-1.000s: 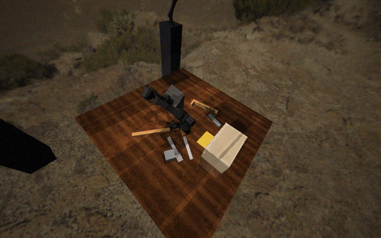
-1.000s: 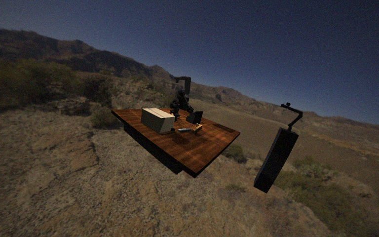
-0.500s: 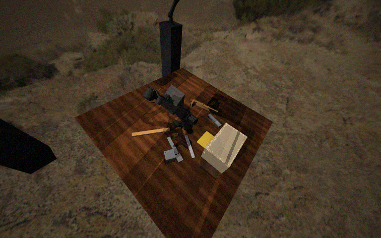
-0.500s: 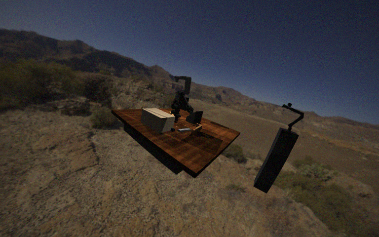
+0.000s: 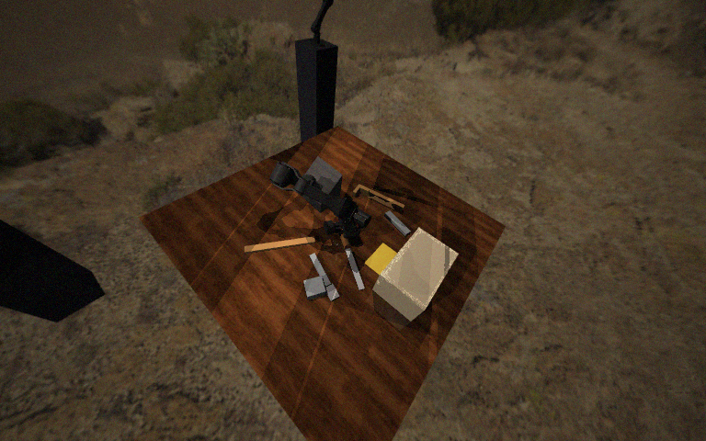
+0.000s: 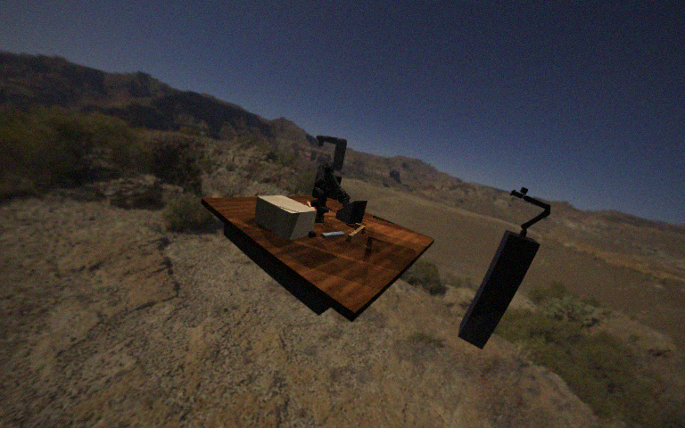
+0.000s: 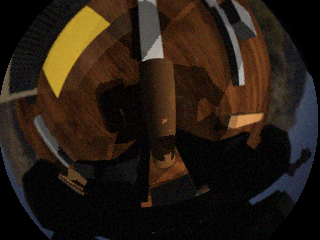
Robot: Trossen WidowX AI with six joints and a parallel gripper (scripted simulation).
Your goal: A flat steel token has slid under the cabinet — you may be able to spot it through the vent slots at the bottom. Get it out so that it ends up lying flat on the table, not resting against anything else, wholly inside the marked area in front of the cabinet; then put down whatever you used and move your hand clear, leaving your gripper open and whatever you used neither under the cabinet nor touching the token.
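The grey bar is 26 cm to the left of my gripper tip and 15 cm ahead of it. The rest, counted from my gripper tip: wooden stick: 24 cm to the right, 16 cm behind; then grey block: 27 cm to the right, 9 cm ahead, 1 cm above; then grey scraper: 22 cm to the right, 10 cm ahead.
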